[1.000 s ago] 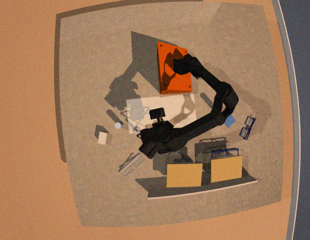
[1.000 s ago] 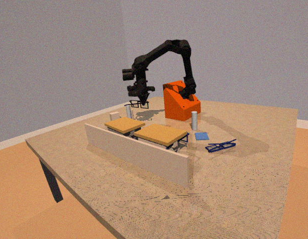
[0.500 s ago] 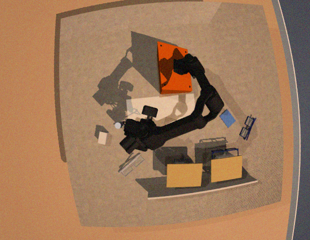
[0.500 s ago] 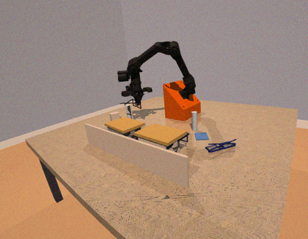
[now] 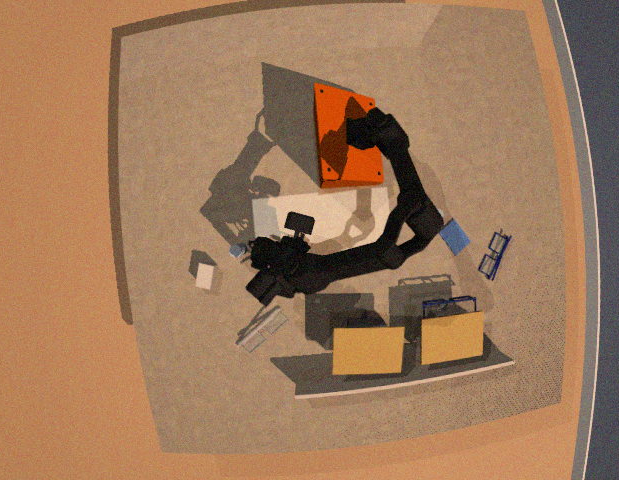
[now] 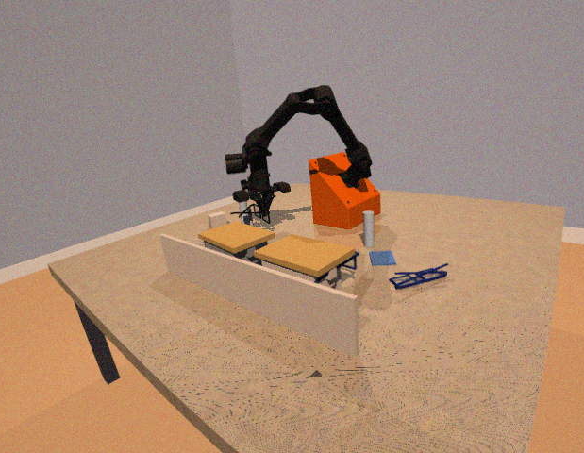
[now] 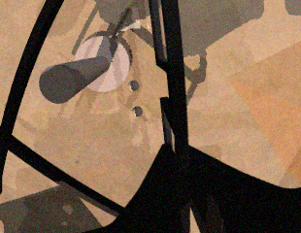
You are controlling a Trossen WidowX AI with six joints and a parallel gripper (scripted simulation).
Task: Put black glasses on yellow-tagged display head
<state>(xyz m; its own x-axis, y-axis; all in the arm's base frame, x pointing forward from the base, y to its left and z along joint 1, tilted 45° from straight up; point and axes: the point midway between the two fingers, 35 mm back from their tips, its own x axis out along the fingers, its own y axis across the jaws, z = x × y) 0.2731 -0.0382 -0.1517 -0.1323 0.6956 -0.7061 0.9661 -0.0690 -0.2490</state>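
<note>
My gripper tip is now 50 mm to the left of the pale upright cylinder, 40 mm above it and 30 mm short of it. From my gripper tip the other things lie so: white box (220 mm to the right, 70 mm ahead, 30 mm below); blue tag (430 mm to the left, 60 mm below, 60 mm behind); low white wall (320 mm to the left, 320 mm ahead).
</note>
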